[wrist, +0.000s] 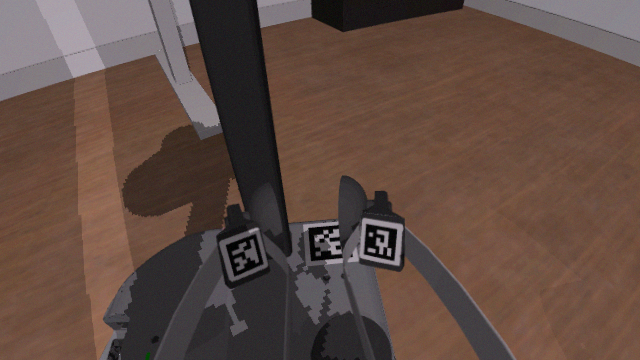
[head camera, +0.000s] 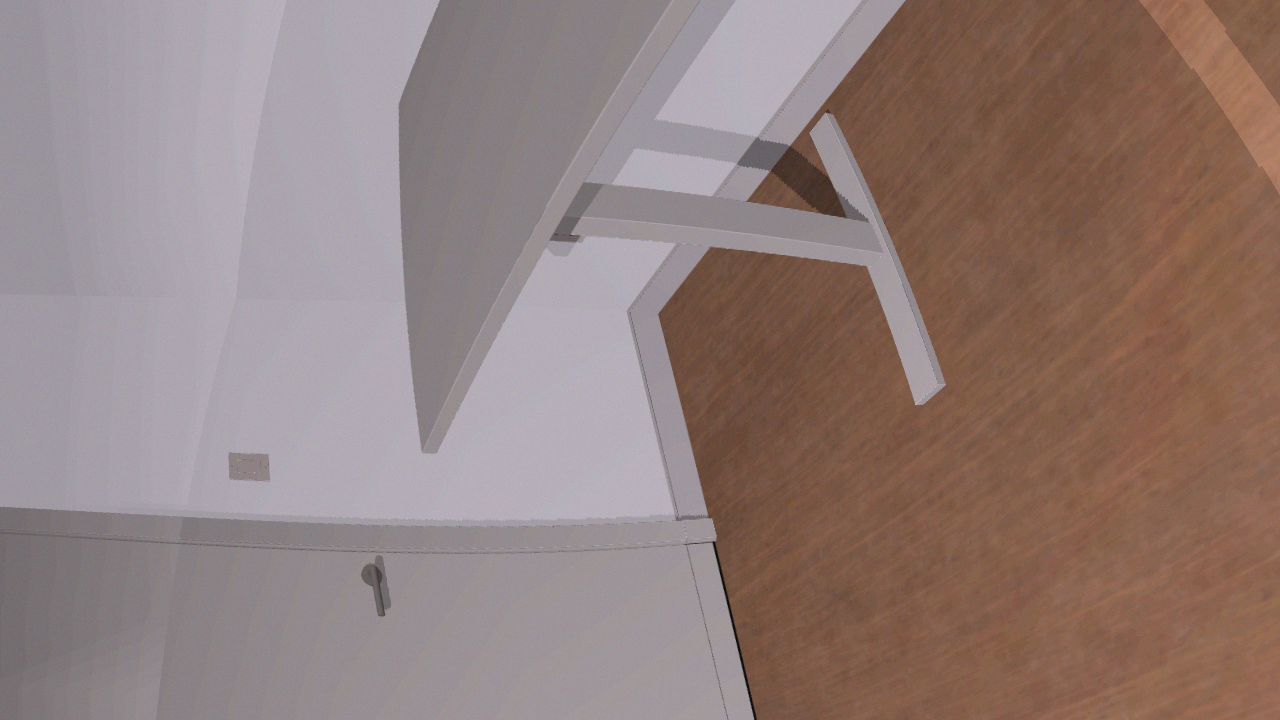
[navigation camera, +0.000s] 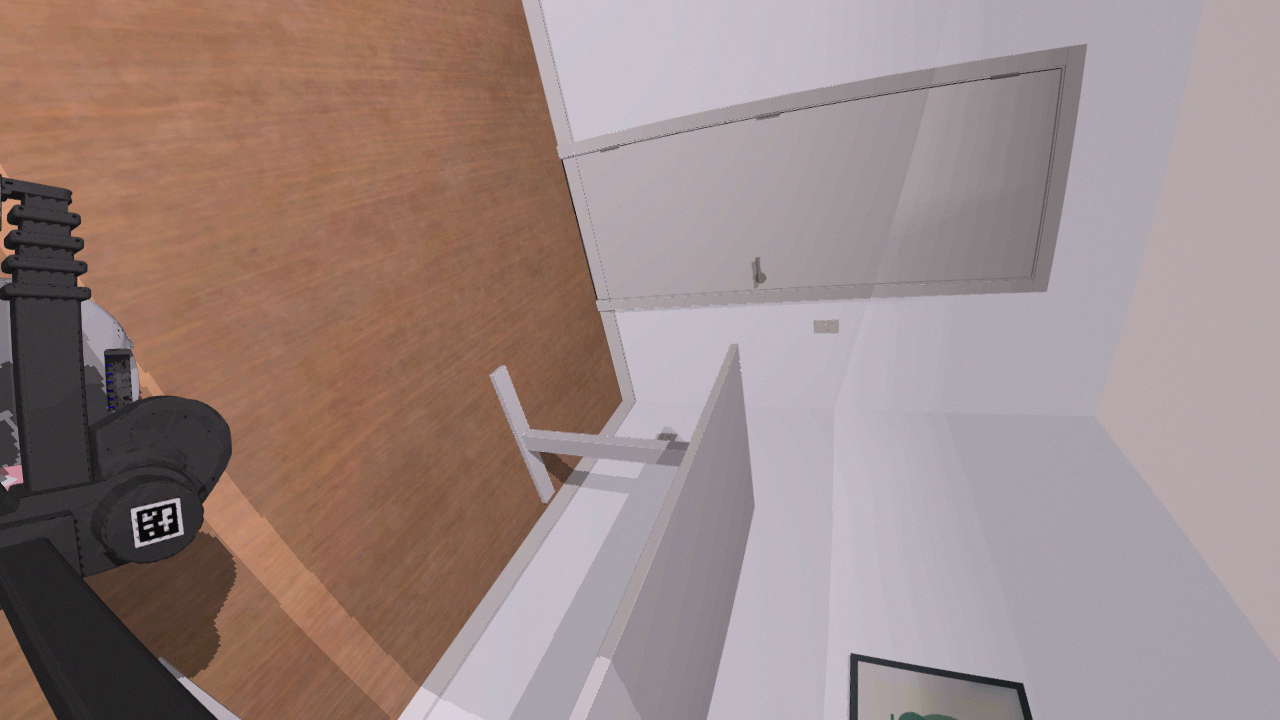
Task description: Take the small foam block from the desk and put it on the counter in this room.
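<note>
The desk [head camera: 510, 161] [navigation camera: 693, 573] has a grey top and white T-shaped legs. It stands along the wall in the head and navigation views. One of its legs [wrist: 196, 102] shows at the upper left of the wrist view. The foam block does not show in any view, and neither does a counter. My gripper [wrist: 307, 204] is open in the wrist view, with a gap between its fingertips. It hangs above my own base [wrist: 270, 305], with nothing between the fingers. In the navigation view I cannot make out the fingers.
A closed door [head camera: 501, 626] [navigation camera: 832, 205] with a lever handle is in the wall beyond the desk's end. A framed picture [navigation camera: 939, 694] hangs on the wall. A dark cabinet [wrist: 390, 12] stands at the top of the wrist view. My black mast [wrist: 240, 100] rises beside the gripper.
</note>
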